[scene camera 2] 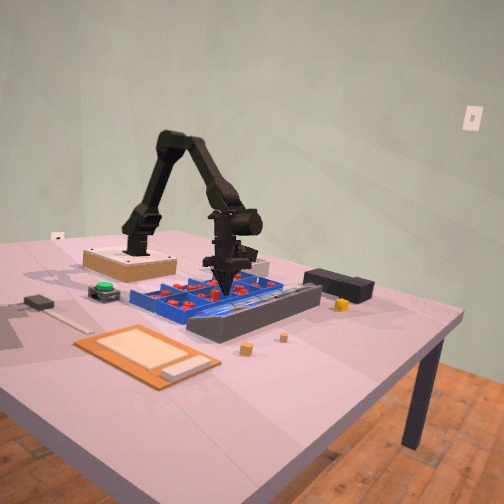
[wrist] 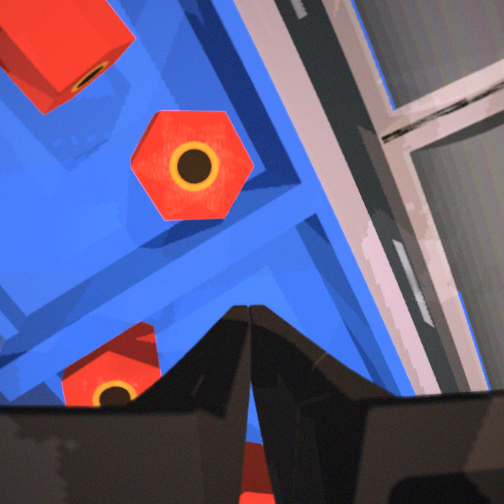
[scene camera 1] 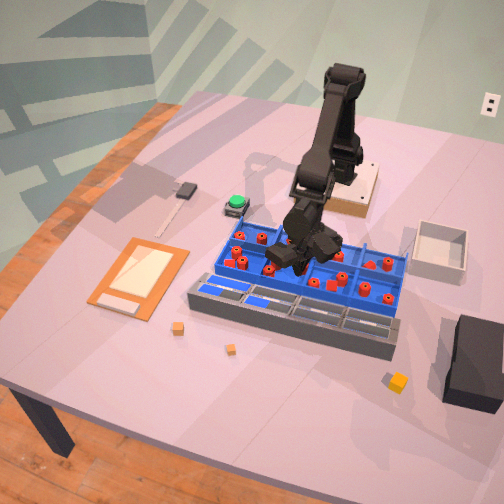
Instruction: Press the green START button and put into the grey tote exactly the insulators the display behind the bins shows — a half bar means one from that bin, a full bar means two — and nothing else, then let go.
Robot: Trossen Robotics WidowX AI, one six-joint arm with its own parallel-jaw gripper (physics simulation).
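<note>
My gripper (scene camera 1: 283,258) hangs low over the blue bin tray (scene camera 1: 312,267), near its second compartment from the left. In the wrist view the fingertips (wrist: 249,318) meet, shut with nothing between them. A red hexagonal insulator (wrist: 192,165) lies just ahead of the tips, a red square one (wrist: 62,45) further off, another red one (wrist: 112,375) beside the left finger. The display bar (scene camera 1: 293,309) in front of the bins shows blue strips at its left cells (scene camera 1: 222,290). The green START button (scene camera 1: 237,203) sits behind the tray. The grey tote (scene camera 1: 439,251) is at the right.
An orange board with a white pad (scene camera 1: 139,277) lies left of the tray. A black box (scene camera 1: 475,363) stands at the front right. Small orange cubes (scene camera 1: 230,349) and a yellow cube (scene camera 1: 398,382) lie in front of the display. A small dark tool (scene camera 1: 186,190) lies at the back left.
</note>
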